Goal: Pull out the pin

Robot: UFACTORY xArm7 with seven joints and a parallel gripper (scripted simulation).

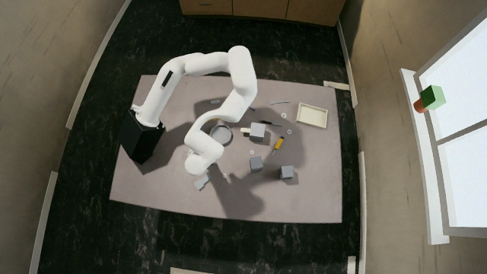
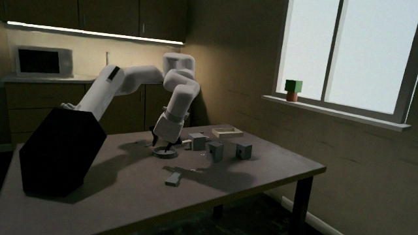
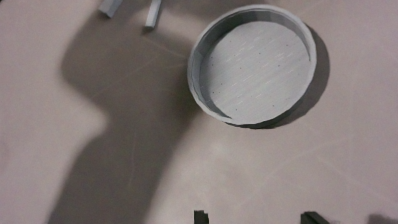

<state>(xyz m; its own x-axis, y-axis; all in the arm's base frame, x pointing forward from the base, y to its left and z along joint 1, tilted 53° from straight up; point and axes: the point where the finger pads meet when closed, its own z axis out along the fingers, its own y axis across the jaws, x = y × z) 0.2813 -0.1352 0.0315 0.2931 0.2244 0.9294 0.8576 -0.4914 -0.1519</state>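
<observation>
The round grey dish lies 60 mm ahead of my hand, 130 mm to the left of it and 90 mm below it. The rest, counted from my hand: cream tray: 530 mm ahead, 330 mm to the left, 90 mm below.
</observation>
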